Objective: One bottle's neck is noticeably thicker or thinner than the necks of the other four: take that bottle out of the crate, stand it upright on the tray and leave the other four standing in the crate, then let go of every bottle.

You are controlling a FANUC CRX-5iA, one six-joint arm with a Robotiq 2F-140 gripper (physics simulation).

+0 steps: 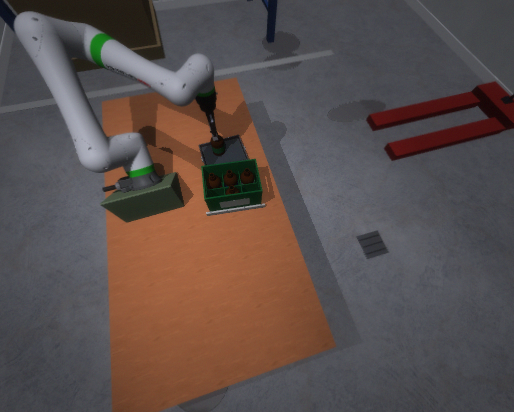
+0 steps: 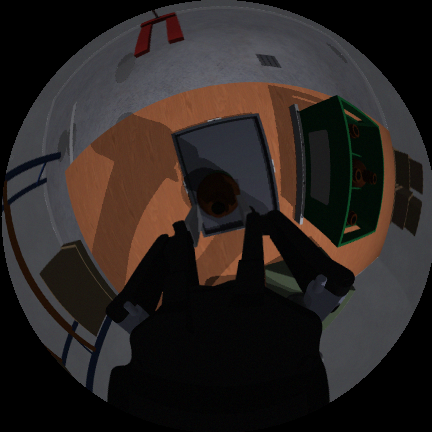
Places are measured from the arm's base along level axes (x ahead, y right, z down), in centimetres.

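Where they show: gripper, fingertip midpoint: (image 1: 214,135) (image 2: 218,208); arm's base, link origin: (image 1: 146,184) (image 2: 303,305).
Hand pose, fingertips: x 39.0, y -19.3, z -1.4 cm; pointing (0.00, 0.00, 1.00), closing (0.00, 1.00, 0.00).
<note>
Things, the pixels of their top centre, and the offset from my fingertips. "*": a spot on its surface instead. Level surfaces: height alone.
- brown bottle, top centre: (image 2: 217,207) (image 1: 215,132) dx +0.8, dy +0.1, dz -2.0 cm
- dark grey tray, surface spot: (image 2: 235,140) (image 1: 236,155) * dx +10.1, dy +6.2, dz +13.4 cm
- green crate, top centre: (image 2: 371,176) (image 1: 231,178) dx +1.5, dy +30.7, dz -3.6 cm
- light bar, surface spot: (image 1: 236,210) * dx +0.3, dy +41.1, dz +12.3 cm
- orange table, surface height: dz +14.0 cm
A brown bottle (image 1: 218,145) (image 2: 217,192) stands upright on the dark grey tray (image 1: 234,158) (image 2: 235,140). My gripper (image 1: 215,137) (image 2: 218,208) is open around the top of this bottle, with a finger apart from the neck on each side. The green crate (image 1: 233,196) (image 2: 325,170) stands beside the tray. Four brown bottles stand in it: three in the row nearer the tray, at the left (image 1: 214,181), middle (image 1: 230,178) and right (image 1: 247,176), and one (image 1: 232,190) in the middle of the other row, mostly hidden by the crate. Neck thicknesses are too small to compare.
A light bar (image 1: 236,210) lies along the crate's front side. The green robot base block (image 1: 145,204) stands left of the crate on the orange table (image 1: 200,300). Red forks (image 1: 430,112) lie on the floor at the right.
</note>
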